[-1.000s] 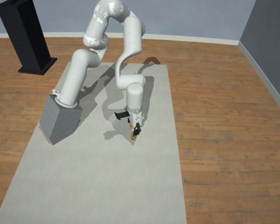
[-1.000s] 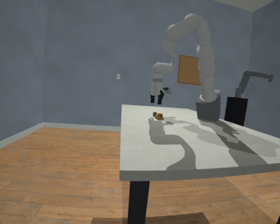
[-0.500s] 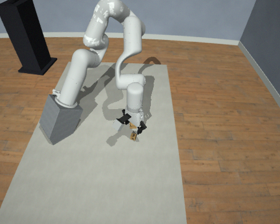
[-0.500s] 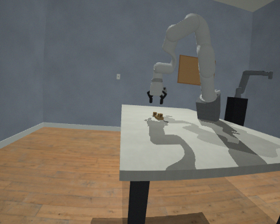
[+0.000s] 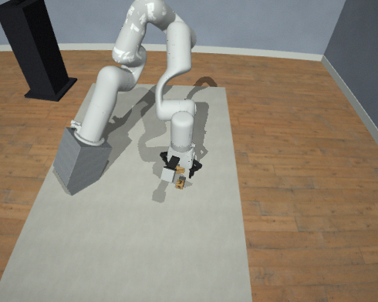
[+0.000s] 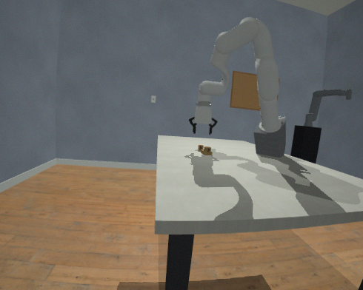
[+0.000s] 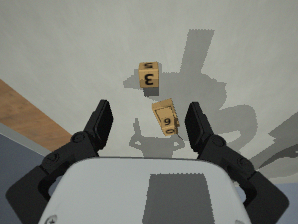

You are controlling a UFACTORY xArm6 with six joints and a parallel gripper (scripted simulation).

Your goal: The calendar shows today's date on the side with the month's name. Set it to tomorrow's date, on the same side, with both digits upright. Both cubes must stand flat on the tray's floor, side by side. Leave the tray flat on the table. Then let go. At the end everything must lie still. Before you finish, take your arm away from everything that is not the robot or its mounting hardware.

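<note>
The wooden digit cube lies 90 mm below my hand. From my hand the other things lie so: wooden calendar tray (30 mm behind, 100 mm to the left, 100 mm below).
</note>
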